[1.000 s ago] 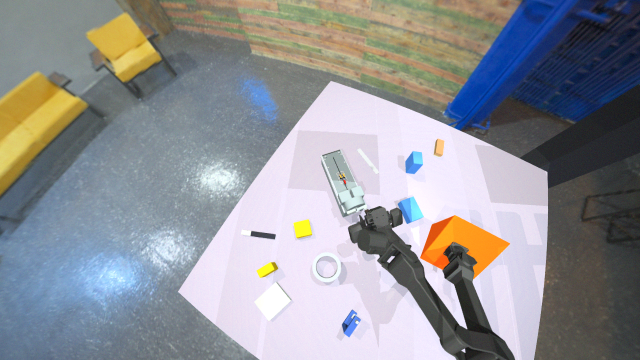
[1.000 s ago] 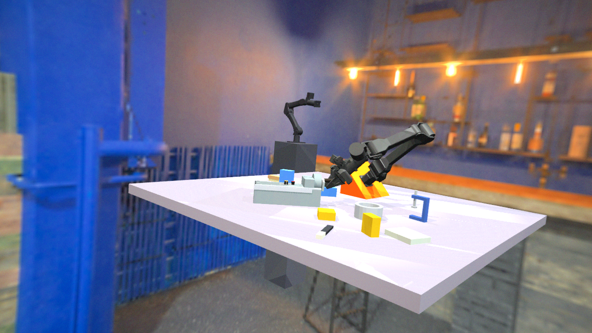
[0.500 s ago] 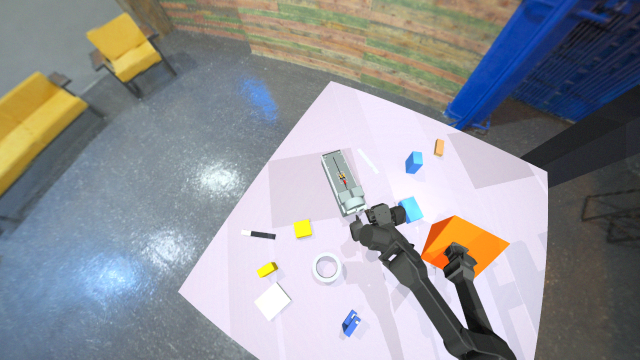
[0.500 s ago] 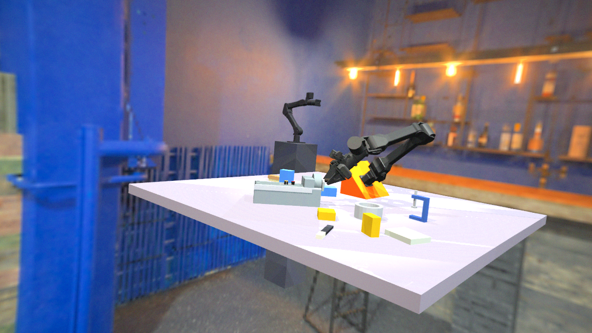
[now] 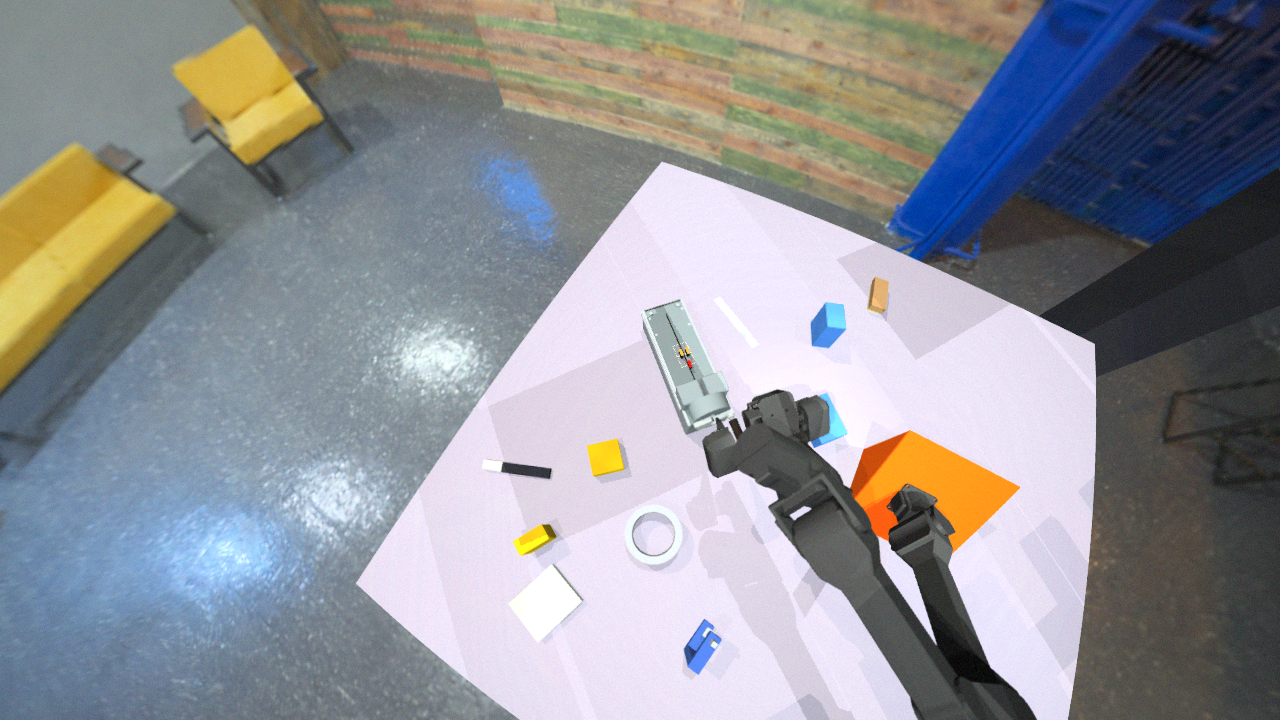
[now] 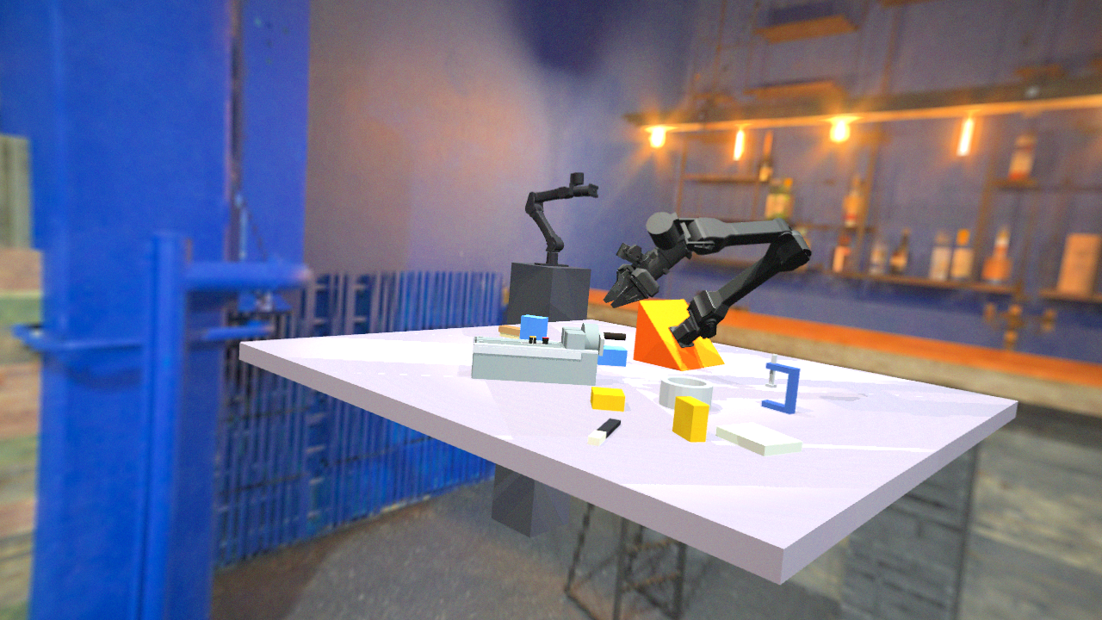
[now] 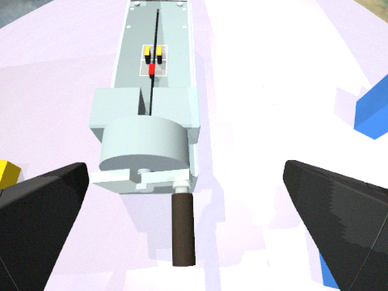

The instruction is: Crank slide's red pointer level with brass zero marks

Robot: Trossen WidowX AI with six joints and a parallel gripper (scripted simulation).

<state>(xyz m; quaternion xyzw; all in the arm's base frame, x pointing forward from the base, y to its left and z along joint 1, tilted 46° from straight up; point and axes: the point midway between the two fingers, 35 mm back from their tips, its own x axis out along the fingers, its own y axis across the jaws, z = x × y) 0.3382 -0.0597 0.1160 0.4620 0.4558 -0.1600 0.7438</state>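
Right now the brown crank handle is 70 mm below my gripper tip, 10 mm to the left of it and 10 mm behind it. The rest, counted from my gripper tip: metal strip: 250 mm to the right, 170 mm below, 90 mm ahead; blue clamp: 350 mm to the left, 120 mm below, 120 mm behind; red pointer: 120 mm ahead, 90 mm below, 70 mm to the right.
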